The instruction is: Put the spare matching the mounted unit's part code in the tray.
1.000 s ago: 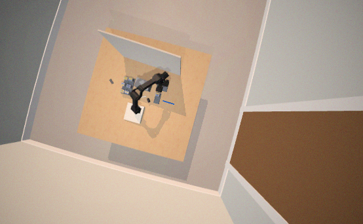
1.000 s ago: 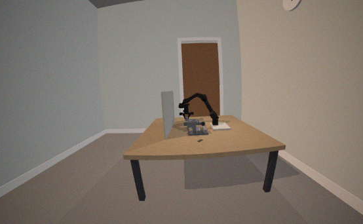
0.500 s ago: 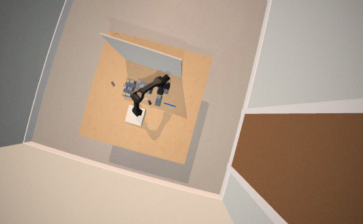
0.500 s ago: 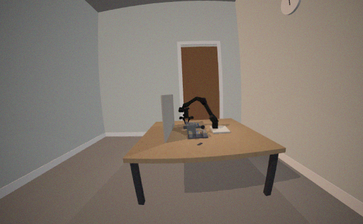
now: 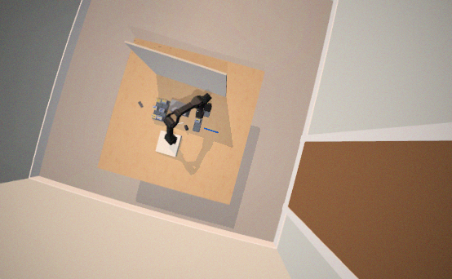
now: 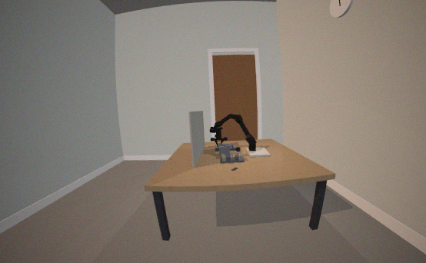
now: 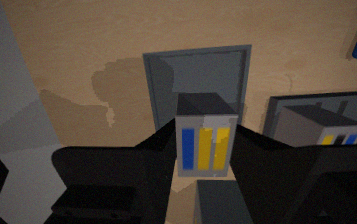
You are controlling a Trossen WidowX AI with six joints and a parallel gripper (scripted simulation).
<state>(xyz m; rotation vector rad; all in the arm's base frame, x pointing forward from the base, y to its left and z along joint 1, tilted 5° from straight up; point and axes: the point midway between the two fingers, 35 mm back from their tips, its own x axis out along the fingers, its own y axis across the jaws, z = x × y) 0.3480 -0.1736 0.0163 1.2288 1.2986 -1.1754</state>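
The grey tray is 30 mm below my gripper tip. From my gripper tip the other things lie so: blue rod: 160 mm behind, 120 mm to the right, 30 mm below; mounted unit: 210 mm to the left, 60 mm behind, 10 mm above; flat grey holder plate: 150 mm behind, 30 mm below, 10 mm to the left.
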